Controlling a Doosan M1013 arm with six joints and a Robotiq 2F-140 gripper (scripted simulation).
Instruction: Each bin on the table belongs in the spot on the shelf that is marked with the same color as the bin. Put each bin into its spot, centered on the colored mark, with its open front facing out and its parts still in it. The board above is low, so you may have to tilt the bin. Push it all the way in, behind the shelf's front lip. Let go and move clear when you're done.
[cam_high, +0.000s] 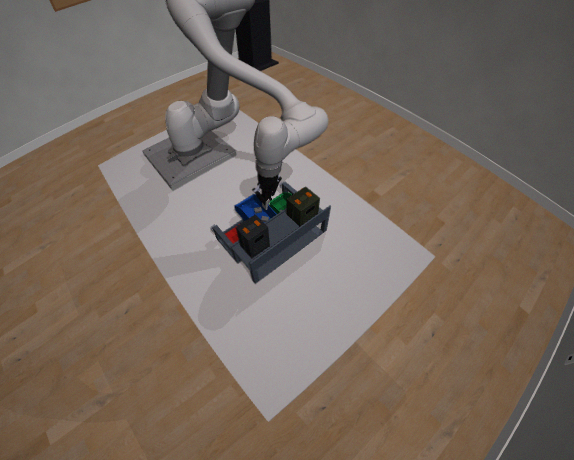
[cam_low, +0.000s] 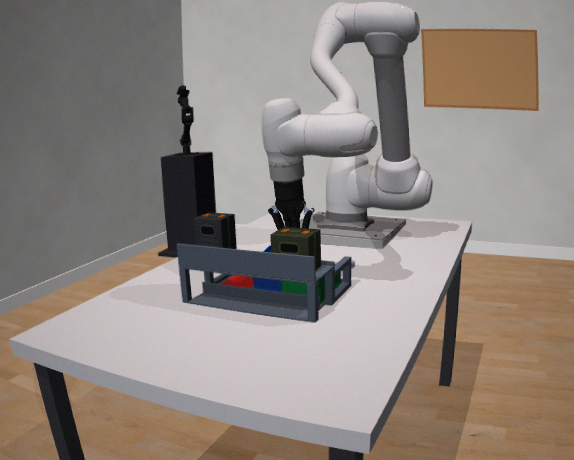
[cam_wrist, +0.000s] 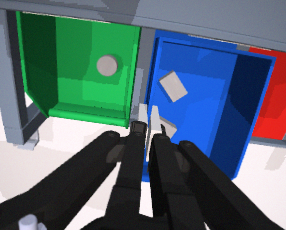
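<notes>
Right now my hand is 10 mm past the blue bin, 50 mm to the left of it and 40 mm above it. The rest, counted from my hand: green bin 50 mm ahead, 70 mm to the left, 50 mm below; then red mark 40 mm ahead, 160 mm to the right, 90 mm below; then blue mark 50 mm ahead, 50 mm to the right, 90 mm below.
</notes>
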